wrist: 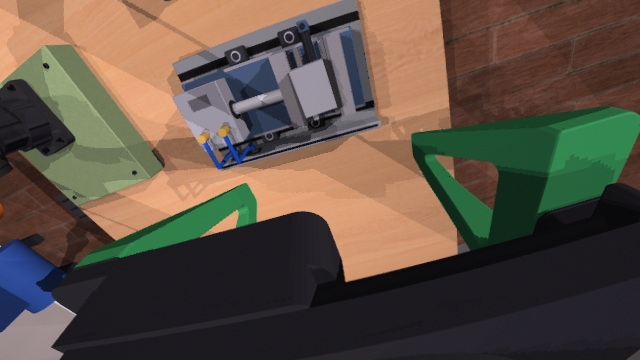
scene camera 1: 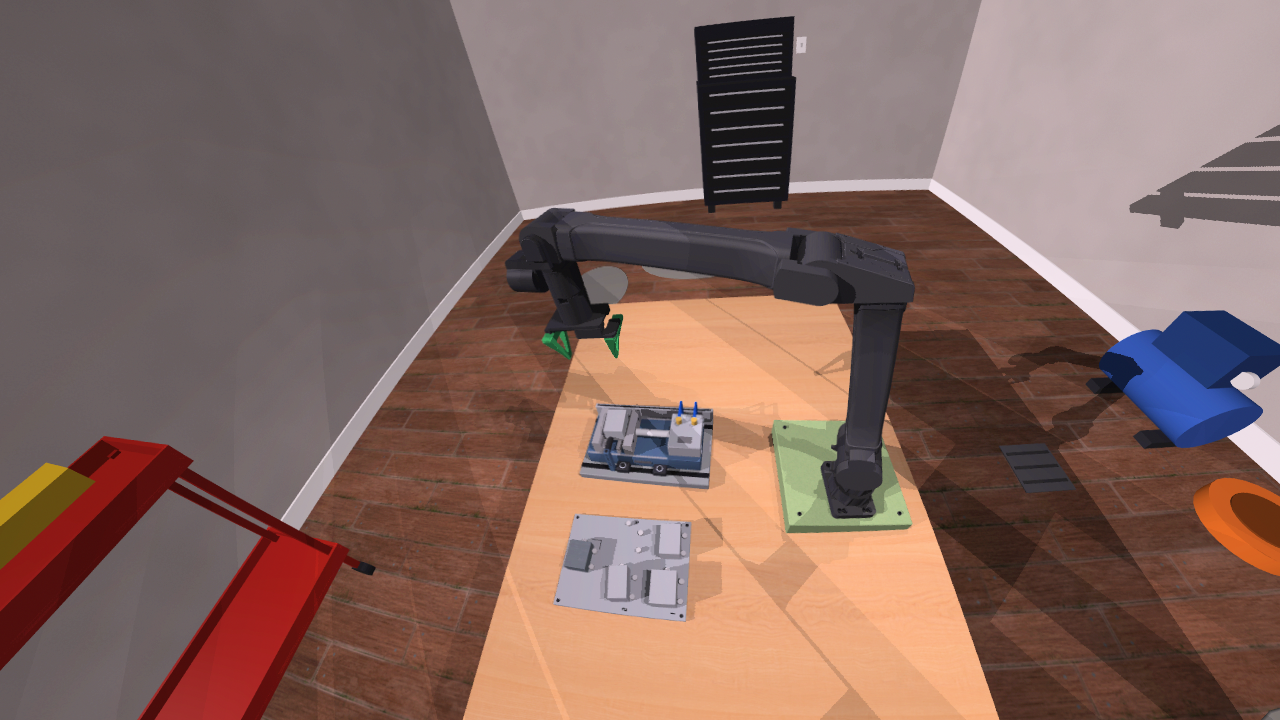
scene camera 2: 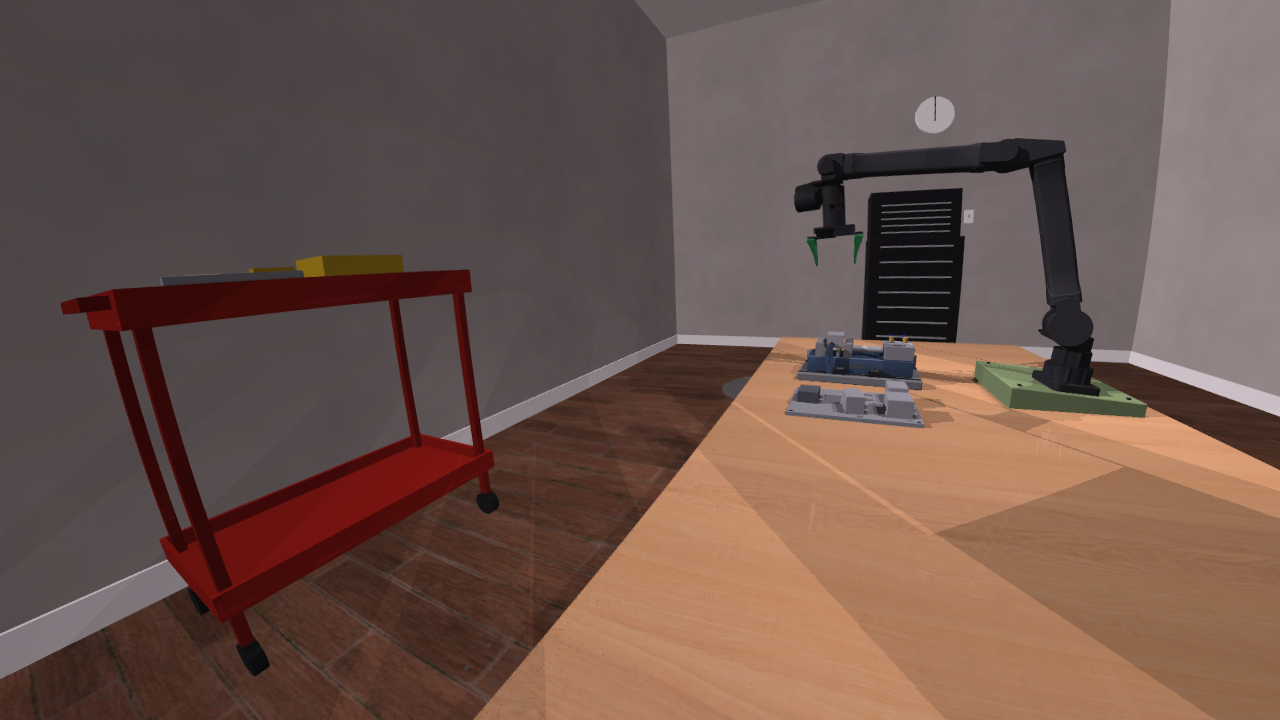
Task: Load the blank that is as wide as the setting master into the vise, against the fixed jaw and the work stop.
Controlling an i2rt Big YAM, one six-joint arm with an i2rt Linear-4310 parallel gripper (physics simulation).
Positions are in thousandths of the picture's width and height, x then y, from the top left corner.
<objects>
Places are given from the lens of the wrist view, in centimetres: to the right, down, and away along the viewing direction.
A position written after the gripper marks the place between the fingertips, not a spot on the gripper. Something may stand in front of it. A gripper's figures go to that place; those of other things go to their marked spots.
gripper (wrist: 515, 471): 0, -1, 13
grey moving jaw (wrist: 438, 176): -5, -15, 28
</objects>
